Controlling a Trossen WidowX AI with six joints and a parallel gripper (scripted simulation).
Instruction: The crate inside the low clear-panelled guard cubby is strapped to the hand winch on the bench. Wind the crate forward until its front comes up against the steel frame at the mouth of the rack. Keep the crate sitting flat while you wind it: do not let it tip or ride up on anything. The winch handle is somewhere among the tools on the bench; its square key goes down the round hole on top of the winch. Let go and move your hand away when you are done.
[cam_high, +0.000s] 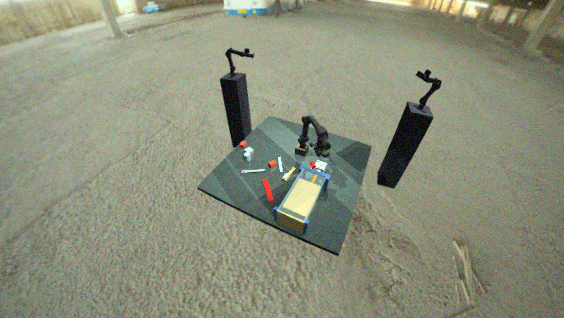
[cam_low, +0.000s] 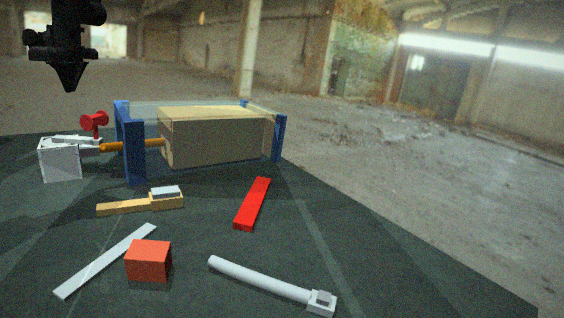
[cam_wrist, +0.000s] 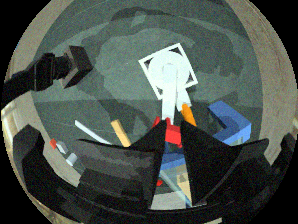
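The red knob is 8 cm below my gripper tip, 5 cm ahead of it and 3 cm to the right of it. From my gripper tip the other things lie so: wooden-handled tool: 22 cm to the right, 20 cm below, 10 cm ahead; then winch: 18 cm below, 5 cm behind, 2 cm to the left; then winch handle: 11 cm below, 1 cm to the right, 1 cm ahead.
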